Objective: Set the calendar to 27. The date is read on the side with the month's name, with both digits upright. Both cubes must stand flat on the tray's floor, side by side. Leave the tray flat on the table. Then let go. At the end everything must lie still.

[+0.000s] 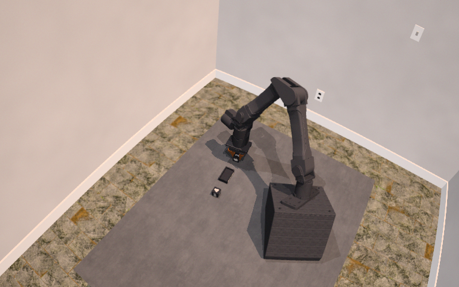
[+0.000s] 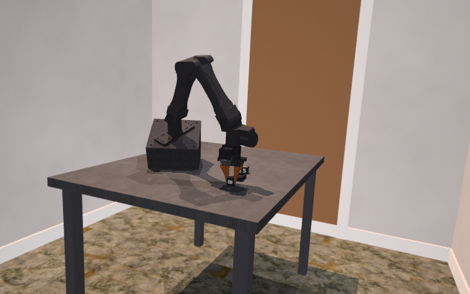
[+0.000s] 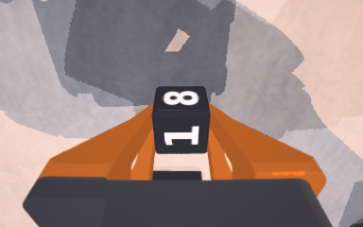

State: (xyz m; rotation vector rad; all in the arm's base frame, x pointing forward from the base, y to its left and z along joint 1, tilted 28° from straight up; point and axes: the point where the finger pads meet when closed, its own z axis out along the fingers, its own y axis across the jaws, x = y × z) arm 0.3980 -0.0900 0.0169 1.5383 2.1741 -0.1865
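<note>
Now: hand right at the black digit cube. Round my hand: black tray: 10 cm to the left, 3 cm behind, 1 cm below; black cube: 21 cm to the left, 6 cm behind, 1 cm below.
</note>
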